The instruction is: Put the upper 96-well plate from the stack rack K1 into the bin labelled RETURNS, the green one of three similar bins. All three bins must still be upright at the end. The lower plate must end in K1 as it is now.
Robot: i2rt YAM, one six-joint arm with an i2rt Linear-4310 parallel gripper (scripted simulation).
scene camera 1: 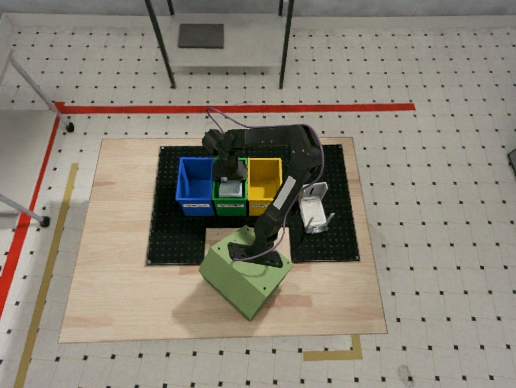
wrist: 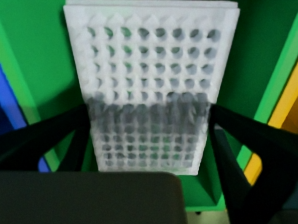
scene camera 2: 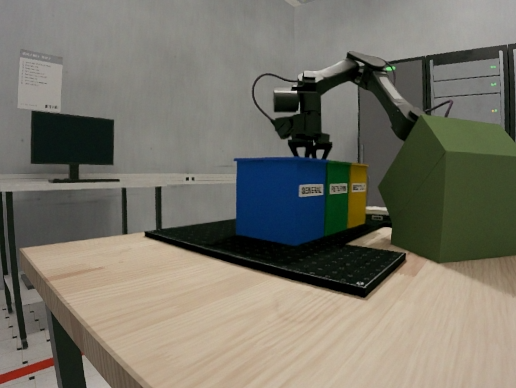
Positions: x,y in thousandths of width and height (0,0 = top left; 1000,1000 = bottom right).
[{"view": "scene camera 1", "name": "yellow bin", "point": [511,447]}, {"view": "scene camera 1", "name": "blue bin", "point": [377,496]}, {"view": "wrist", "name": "my gripper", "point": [502,498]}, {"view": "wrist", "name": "96-well plate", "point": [495,498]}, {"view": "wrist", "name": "green returns bin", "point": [156,364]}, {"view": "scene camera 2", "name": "my gripper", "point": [602,439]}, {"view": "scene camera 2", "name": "yellow bin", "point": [693,450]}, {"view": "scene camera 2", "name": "blue bin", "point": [547,514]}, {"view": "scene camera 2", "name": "green returns bin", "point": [654,452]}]
